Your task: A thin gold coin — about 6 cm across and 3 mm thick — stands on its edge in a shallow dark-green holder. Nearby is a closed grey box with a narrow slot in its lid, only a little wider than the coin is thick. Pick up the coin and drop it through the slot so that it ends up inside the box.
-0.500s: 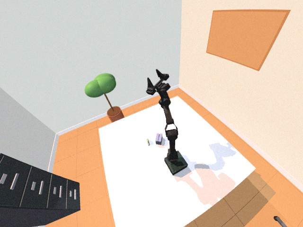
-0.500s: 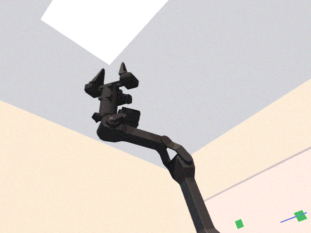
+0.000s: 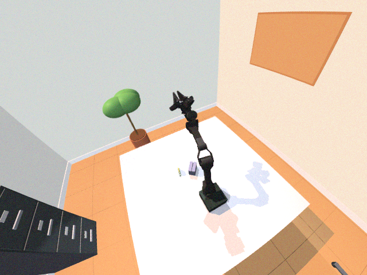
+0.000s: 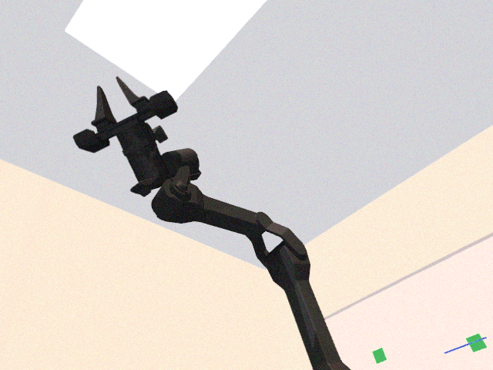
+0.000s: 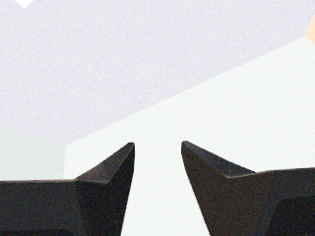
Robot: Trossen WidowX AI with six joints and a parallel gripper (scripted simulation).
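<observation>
Now: the gold coin 15 cm behind my gripper tip, 13 cm to the left of it and 67 cm below it.
</observation>
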